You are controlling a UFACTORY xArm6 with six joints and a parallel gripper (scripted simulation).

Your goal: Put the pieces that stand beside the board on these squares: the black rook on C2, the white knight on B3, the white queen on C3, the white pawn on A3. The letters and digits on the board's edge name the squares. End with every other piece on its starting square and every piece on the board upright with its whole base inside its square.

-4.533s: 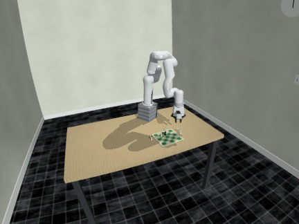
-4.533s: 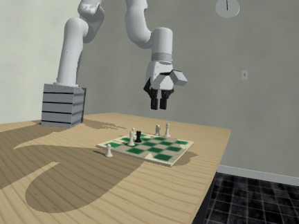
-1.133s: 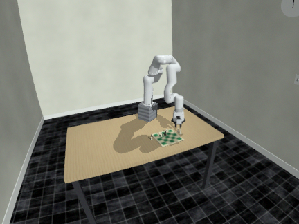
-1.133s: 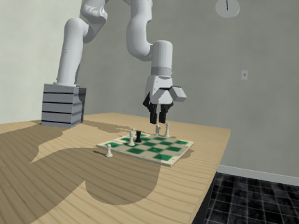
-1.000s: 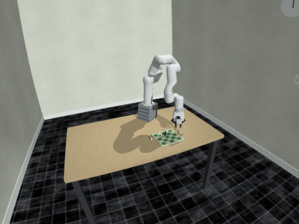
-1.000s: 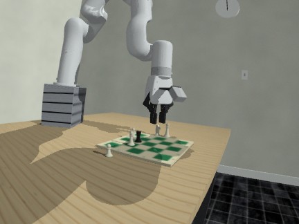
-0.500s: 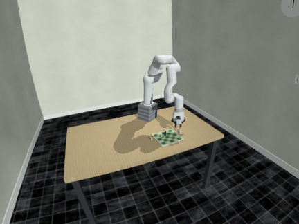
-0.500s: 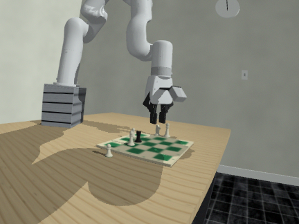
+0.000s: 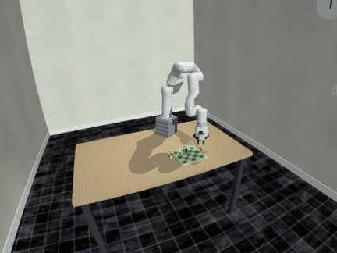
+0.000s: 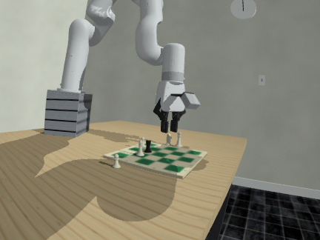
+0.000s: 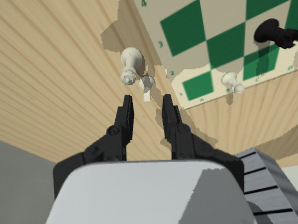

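Now: the chessboard 5 cm ahead of my hand, 13 cm to the right of it and 6 cm below it. The rest, counted from my hand: white knight (2 cm ahead, 18 cm to the right, 4 cm below); black rook (2 cm ahead, 14 cm to the right, 4 cm below).
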